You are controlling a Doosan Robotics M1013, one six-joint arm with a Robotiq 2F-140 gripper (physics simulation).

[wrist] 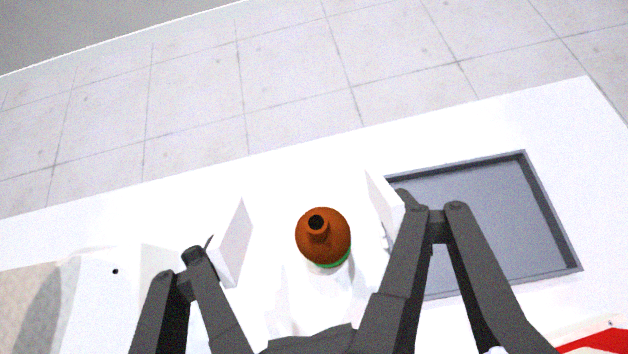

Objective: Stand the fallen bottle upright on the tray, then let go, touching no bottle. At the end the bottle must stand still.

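Observation:
My gripper [306,197], seen. Brown bottle [322,234], seen.

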